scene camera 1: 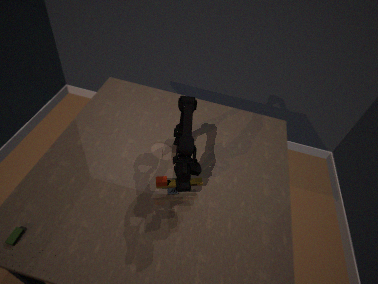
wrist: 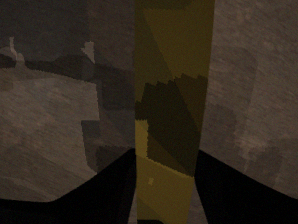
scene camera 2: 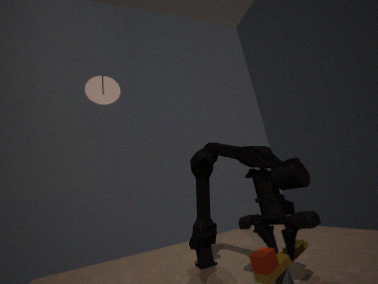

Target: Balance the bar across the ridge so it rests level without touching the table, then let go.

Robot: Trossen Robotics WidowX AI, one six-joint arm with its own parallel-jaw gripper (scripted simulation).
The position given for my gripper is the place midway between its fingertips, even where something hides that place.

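Note:
My gripper [scene camera 2: 284,258] is there for me to see, and the wrist view has my gripper too [wrist: 165,156].

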